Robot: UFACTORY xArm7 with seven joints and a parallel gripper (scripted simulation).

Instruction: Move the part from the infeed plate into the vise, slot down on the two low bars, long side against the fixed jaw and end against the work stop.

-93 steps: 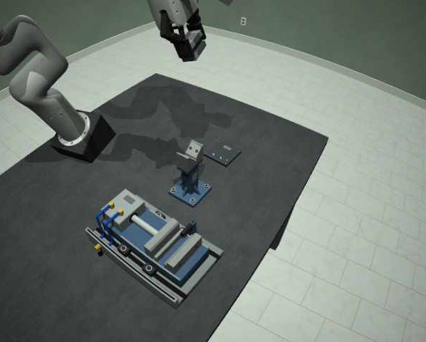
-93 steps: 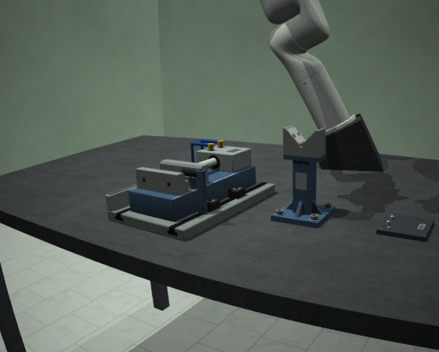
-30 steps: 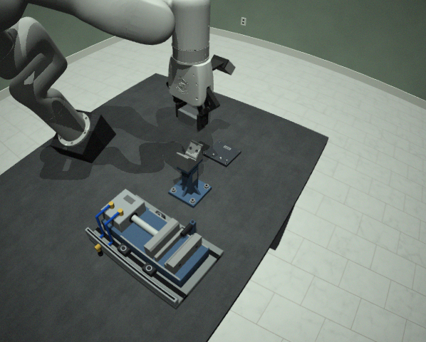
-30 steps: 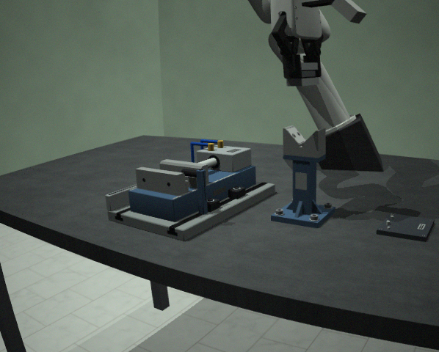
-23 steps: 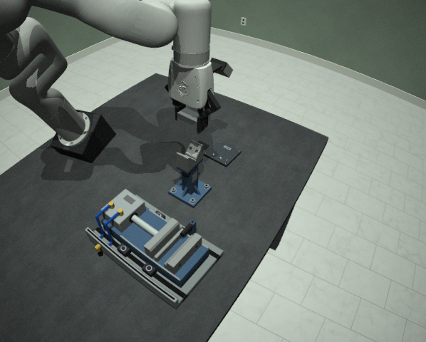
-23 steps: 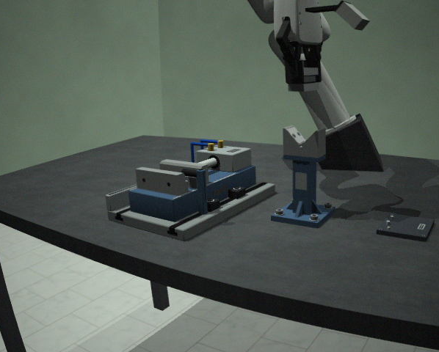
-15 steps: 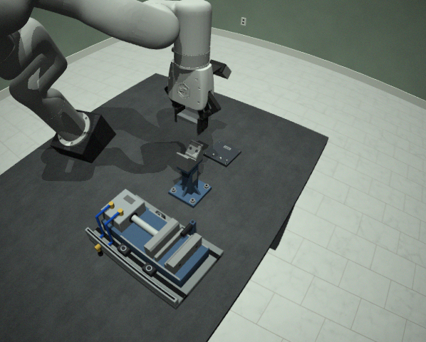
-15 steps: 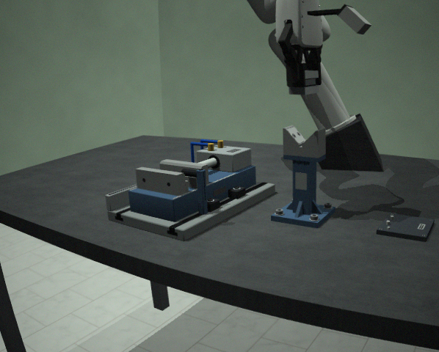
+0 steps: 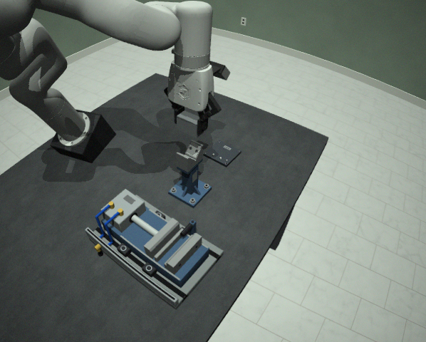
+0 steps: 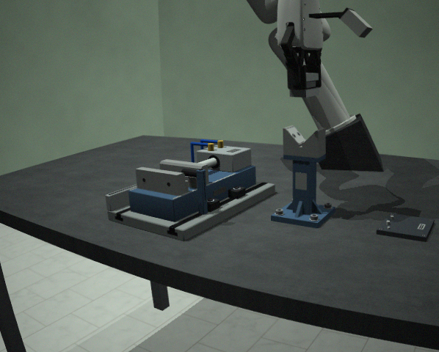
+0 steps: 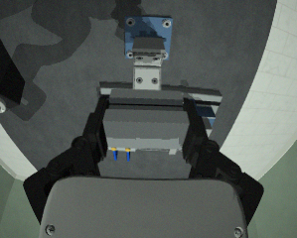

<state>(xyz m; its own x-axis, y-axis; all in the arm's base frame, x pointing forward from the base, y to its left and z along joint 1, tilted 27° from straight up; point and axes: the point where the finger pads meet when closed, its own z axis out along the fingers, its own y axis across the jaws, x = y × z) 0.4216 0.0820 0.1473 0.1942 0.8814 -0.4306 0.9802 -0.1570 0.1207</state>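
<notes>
The part lies 10 mm below my hand. The rest, counted from my hand: work stop 190 mm to the right, 160 mm below, 80 mm ahead; then cylinder rod 210 mm to the right, 170 mm below, 20 mm behind; then blue stand 190 mm below.
</notes>
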